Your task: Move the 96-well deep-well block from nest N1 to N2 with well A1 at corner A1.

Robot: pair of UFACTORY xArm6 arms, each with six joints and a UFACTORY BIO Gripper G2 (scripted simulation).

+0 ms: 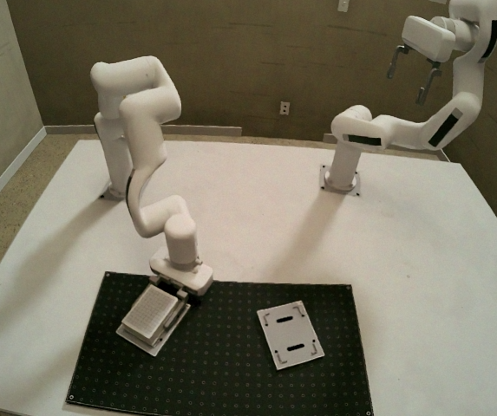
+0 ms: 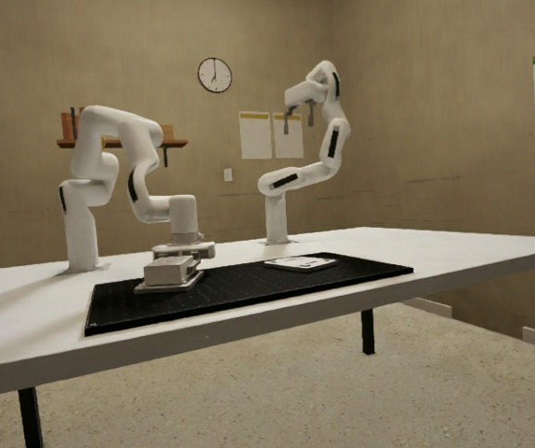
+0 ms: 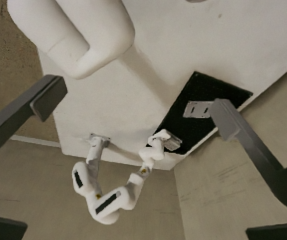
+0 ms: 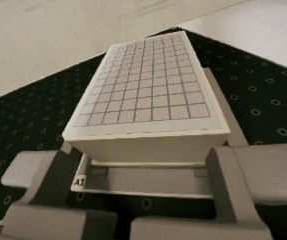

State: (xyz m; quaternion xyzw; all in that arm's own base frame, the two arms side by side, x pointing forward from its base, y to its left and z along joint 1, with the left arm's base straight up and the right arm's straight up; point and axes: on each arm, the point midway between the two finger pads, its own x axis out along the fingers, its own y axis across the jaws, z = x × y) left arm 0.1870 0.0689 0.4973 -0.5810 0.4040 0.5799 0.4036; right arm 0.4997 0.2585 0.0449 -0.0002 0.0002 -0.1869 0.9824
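The white deep-well block lies 10 mm ahead of my right hand and 10 mm to the right of it. Round my right hand: nest N2: 10 mm ahead, 10 mm to the right, 30 mm below; then nest N1: 70 mm ahead, 330 mm to the left, 30 mm below.
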